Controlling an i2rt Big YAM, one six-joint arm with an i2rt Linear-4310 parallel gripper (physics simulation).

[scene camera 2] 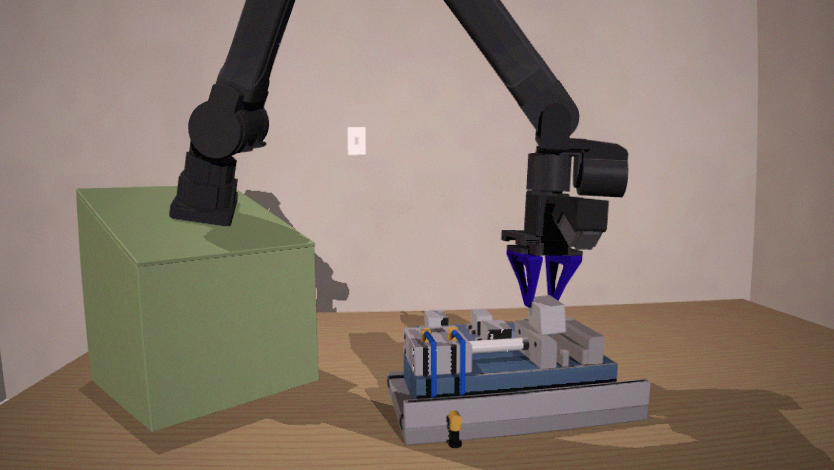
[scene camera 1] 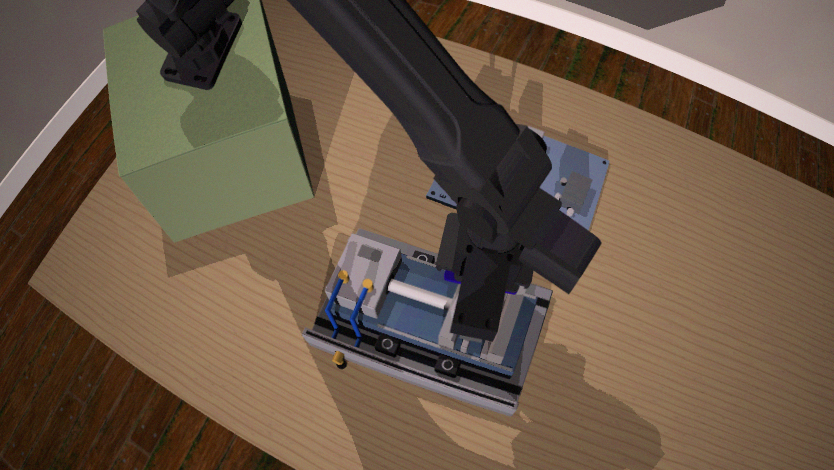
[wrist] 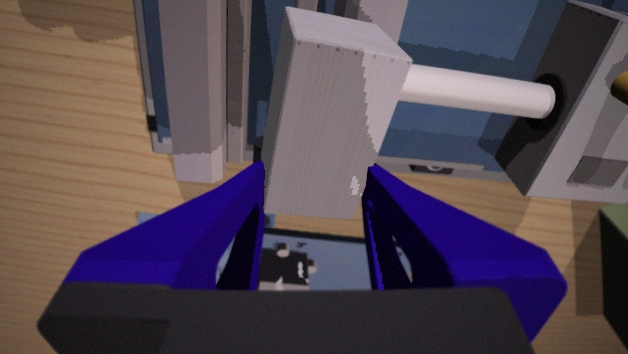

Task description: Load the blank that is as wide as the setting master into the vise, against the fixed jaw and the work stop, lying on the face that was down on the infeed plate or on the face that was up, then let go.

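Where they show: gripper, fingertip midpoint: (scene camera 2: pixel 540 306) (wrist: pixel 313 176); arm's base, link origin: (scene camera 2: pixel 205 208) (scene camera 1: pixel 202 49).
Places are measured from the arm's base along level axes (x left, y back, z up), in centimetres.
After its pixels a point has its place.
My gripper (scene camera 2: pixel 541 301) {x -20.5, y -44.0, z -13.2 cm} (wrist: pixel 313 176) {x -20.5, y -44.0, z -13.2 cm} is shut on a light grey rectangular blank (scene camera 2: pixel 548 315) {x -25.3, y -42.6, z -13.2 cm} (wrist: pixel 325 125) {x -23.2, y -43.8, z -12.0 cm}, held near one end, with the rest reaching out over the vise. In scene camera 2 the blank overlaps the top of the moving jaw (scene camera 2: pixel 543 350) (scene camera 1: pixel 448 335); whether they touch I cannot tell. The fixed jaw (scene camera 1: pixel 509 332) (scene camera 2: pixel 594 349) {x -28.3, y -47.7, z -17.3 cm} (wrist: pixel 192 90) is apart from the blank, on its left in the wrist view. A thin bar (wrist: pixel 237 90) {x -22.0, y -47.1, z -17.3 cm} stands between blank and fixed jaw. The arm hides the blank in scene camera 1. I cannot make out the work stop or setting master for certain.
A white rod (scene camera 1: pixel 419 293) {x -22.1, y -36.9, z -16.7 cm} (scene camera 2: pixel 498 345) {x -22.7, y -36.9, z -17.3 cm} (wrist: pixel 475 92) {x -22.2, y -36.8, z -16.8 cm} joins the moving jaw to the left housing (scene camera 1: pixel 360 268) {x -20.8, y -28.8, z -15.7 cm}. Blue hoses (scene camera 1: pixel 354 318) {x -28.0, y -30.2, z -14.4 cm} (scene camera 2: pixel 462 367) {x -28.4, y -29.9, z -17.5 cm} rise at the front left. A blue plate (scene camera 1: pixel 596 192) {x 3.8, y -59.7, z -24.5 cm} (wrist: pixel 345 262) {x -1.7, y -40.3, z -24.5 cm} with a grey block (scene camera 1: pixel 576 189) {x 1.9, y -55.9, z -22.0 cm} lies behind the vise. A green box (scene camera 1: pixel 215 180) {x -13.6, y -4.5, z -13.2 cm} (scene camera 2: pixel 227 338) {x -14.3, y -3.3, z -16.0 cm} stands left.
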